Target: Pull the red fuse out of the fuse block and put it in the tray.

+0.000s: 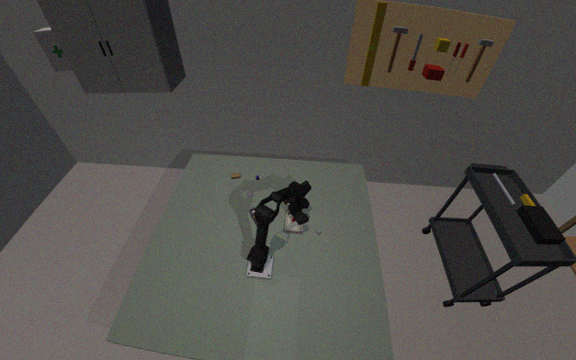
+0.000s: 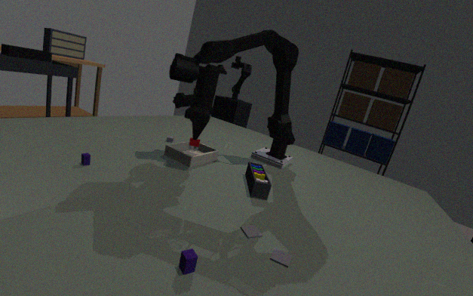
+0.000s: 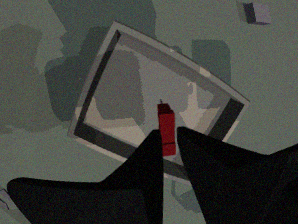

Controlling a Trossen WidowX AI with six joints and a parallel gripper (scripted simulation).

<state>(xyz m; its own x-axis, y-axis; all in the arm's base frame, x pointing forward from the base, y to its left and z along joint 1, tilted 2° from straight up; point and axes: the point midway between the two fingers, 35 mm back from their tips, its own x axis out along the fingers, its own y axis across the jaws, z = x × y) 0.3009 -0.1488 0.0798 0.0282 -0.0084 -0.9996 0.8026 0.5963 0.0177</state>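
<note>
Right now my gripper tip is 3 cm above the red fuse. The rest, counted from my gripper tip: small grey block: 14 cm to the right, 5 cm below, 4 cm behind; then beige tray: 5 cm below.
</note>
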